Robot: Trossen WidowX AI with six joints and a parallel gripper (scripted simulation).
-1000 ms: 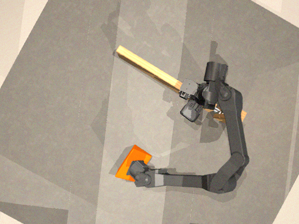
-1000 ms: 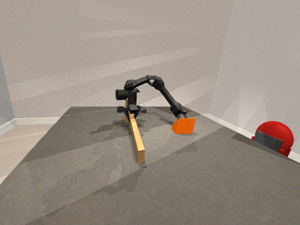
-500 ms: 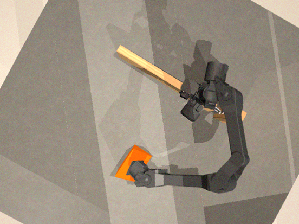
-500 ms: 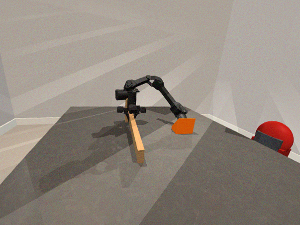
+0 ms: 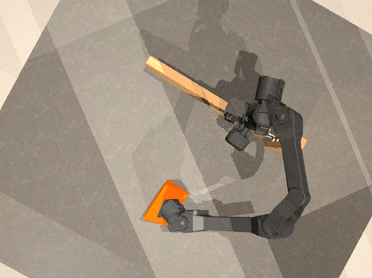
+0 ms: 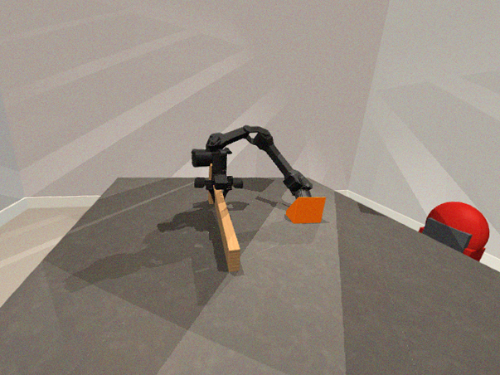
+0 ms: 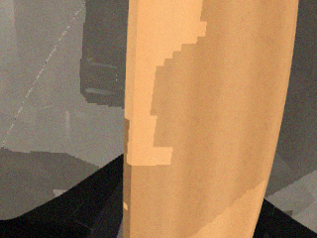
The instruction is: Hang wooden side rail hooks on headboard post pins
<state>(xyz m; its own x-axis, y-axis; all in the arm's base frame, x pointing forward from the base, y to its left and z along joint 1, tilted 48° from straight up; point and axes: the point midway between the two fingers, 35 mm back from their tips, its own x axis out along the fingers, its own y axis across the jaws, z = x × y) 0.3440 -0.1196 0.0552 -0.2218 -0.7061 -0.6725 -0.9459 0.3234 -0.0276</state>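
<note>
Right now the wooden headboard post is 130 mm to the right of my gripper tip, 40 mm above it and 20 mm behind it.
</note>
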